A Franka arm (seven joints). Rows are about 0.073 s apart.
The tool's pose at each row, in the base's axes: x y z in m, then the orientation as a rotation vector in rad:
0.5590 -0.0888 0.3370 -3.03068 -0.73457 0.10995
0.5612 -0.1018 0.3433 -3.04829 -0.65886 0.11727
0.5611 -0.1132 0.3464 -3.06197 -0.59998 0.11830
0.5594 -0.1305 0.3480 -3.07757 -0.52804 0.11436
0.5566 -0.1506 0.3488 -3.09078 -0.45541 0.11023
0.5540 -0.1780 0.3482 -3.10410 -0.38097 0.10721
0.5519 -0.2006 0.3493 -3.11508 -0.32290 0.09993
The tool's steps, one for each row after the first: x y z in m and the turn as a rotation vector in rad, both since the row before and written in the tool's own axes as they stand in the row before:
-0.0044 0.0123 -0.0065 0.00220 -0.00376 0.04985
-0.0050 0.0102 -0.0031 -0.00004 -0.00025 0.03875
-0.0082 0.0153 -0.0015 -0.00097 0.00287 0.04713
-0.0094 0.0180 -0.0007 -0.00025 0.00306 0.04723
-0.0104 0.0255 0.0006 -0.00175 0.00212 0.04838
-0.0076 0.0214 -0.0010 -0.00343 0.00458 0.03773

